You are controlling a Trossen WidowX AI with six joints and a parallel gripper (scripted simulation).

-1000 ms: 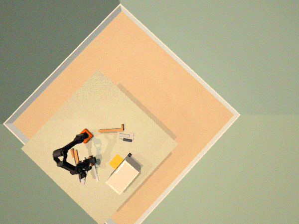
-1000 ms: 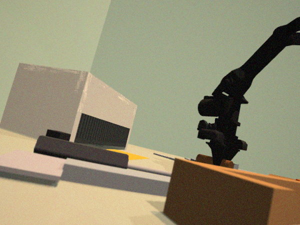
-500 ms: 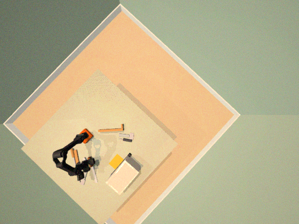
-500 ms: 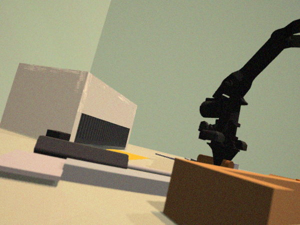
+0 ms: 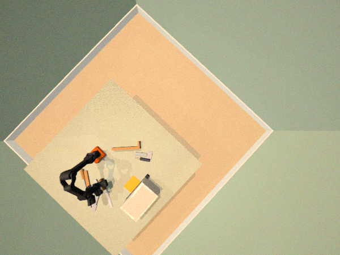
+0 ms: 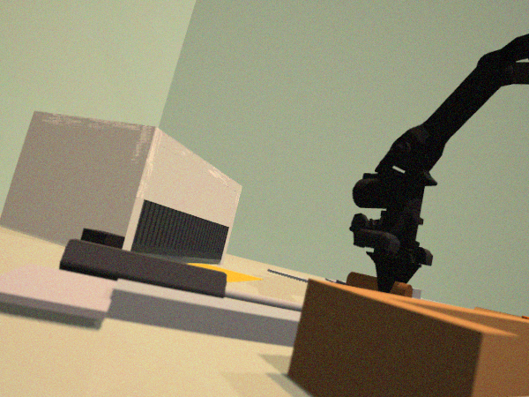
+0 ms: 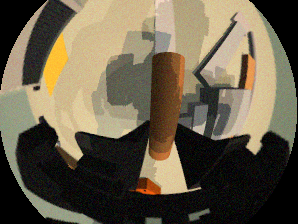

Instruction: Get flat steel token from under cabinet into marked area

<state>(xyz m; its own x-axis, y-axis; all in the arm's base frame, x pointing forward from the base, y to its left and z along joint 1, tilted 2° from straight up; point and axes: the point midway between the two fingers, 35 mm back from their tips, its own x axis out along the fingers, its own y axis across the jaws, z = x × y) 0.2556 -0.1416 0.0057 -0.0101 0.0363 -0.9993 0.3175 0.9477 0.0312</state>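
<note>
My gripper tip is 60 mm past the orange stick and 130 mm to the left of it. The rest, counted from my gripper tip: token: 310 mm ahead, 200 mm to the left, 10 mm below; dark screwdriver: 50 mm ahead, 450 mm to the left.
</note>
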